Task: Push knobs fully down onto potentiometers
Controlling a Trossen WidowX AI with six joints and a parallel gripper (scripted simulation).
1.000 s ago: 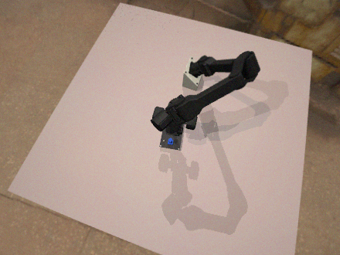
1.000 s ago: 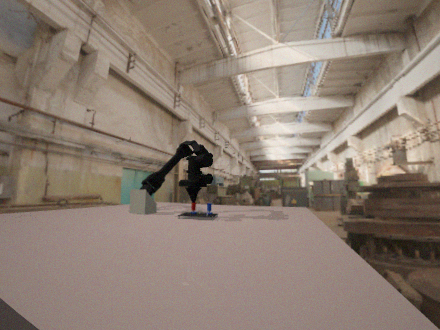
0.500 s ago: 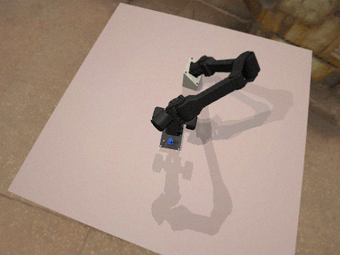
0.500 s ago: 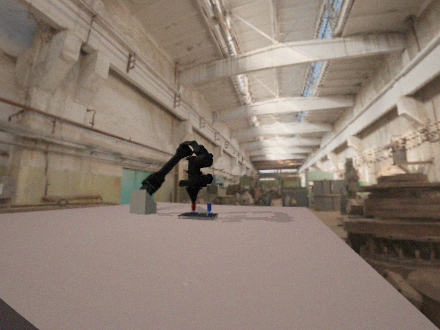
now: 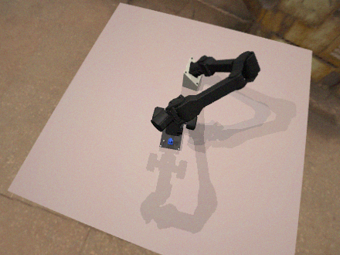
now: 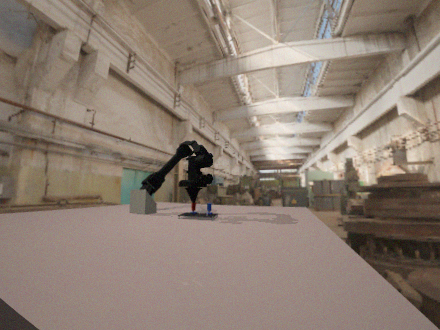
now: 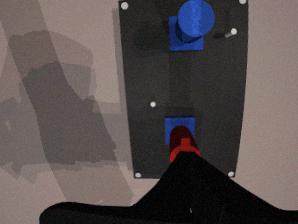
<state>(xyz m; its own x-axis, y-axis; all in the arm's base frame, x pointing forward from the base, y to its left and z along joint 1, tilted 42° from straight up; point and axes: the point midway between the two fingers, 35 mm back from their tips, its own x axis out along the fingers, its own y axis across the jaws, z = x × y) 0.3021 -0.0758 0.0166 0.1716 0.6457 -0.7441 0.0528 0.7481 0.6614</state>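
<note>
My gripper tip is 20 mm above the red knob. Round my gripper tip: blue knob: 80 mm ahead, 10 mm below.
</note>
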